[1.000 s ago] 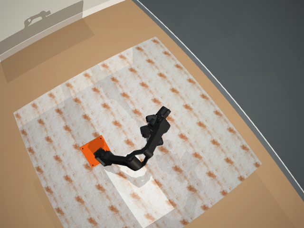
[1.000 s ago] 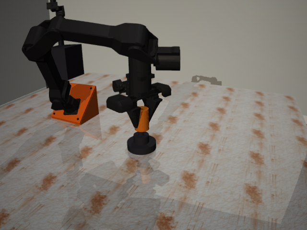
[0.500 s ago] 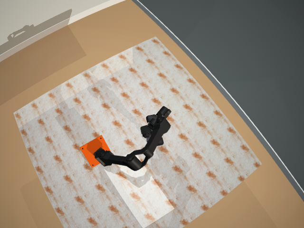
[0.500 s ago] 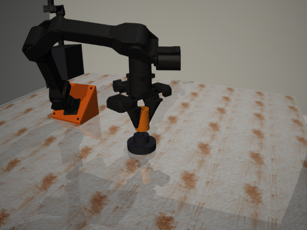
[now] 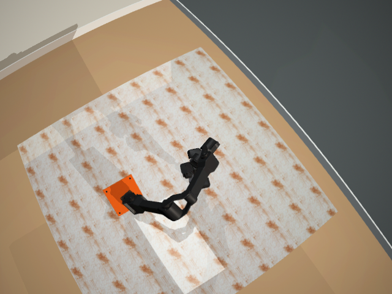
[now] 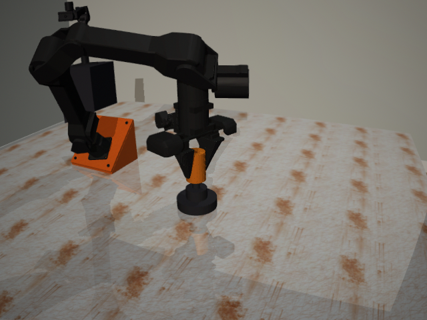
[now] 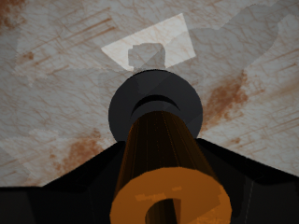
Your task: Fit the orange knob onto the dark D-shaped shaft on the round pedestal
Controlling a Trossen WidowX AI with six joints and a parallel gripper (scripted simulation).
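The orange knob is 2 cm above my gripper tip. Round my gripper tip: dark round pedestal: 4 cm below.
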